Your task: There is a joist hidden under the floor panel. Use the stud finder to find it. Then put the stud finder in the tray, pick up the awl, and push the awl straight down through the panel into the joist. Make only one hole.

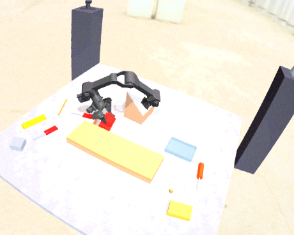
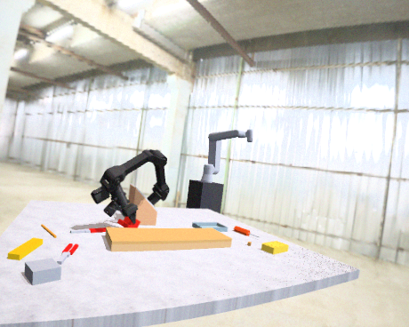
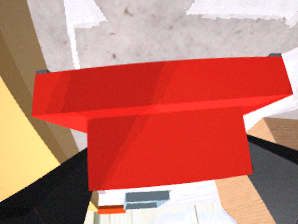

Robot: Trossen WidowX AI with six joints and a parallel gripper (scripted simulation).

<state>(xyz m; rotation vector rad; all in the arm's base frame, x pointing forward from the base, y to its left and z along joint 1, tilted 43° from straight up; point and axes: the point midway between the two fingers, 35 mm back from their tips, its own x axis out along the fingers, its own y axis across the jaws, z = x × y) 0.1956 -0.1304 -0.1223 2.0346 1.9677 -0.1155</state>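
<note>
Right now my gripper tip is 4 cm past the awl, 9 cm to the left of it and 4 cm above it. Round my gripper tip: pencil: 1 cm behind, 35 cm to the right, 5 cm below; then red stud finder: 2 cm behind; then tray: 46 cm to the left, 4 cm below.
</note>
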